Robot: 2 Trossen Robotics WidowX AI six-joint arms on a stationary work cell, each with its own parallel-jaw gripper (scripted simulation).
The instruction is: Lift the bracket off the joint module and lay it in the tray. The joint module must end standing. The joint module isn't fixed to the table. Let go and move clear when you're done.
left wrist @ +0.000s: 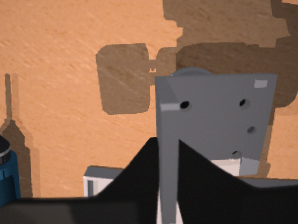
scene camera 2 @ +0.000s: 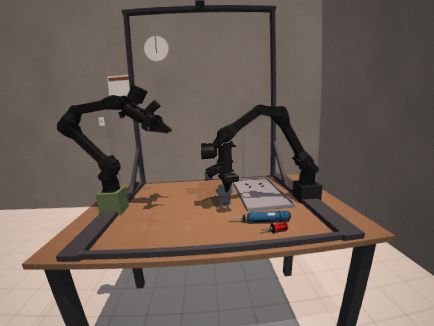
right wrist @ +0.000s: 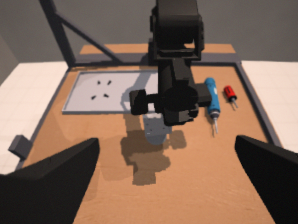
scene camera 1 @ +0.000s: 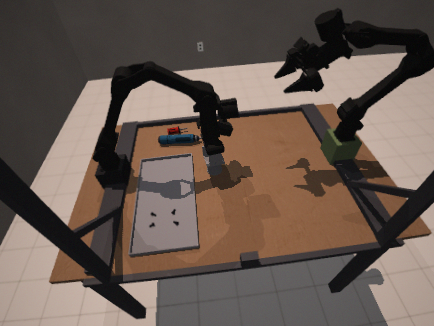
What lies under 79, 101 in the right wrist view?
A grey tray.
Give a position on a grey bracket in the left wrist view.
At 214, 125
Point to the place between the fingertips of my left gripper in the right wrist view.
At 167, 119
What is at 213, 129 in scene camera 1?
My left gripper.
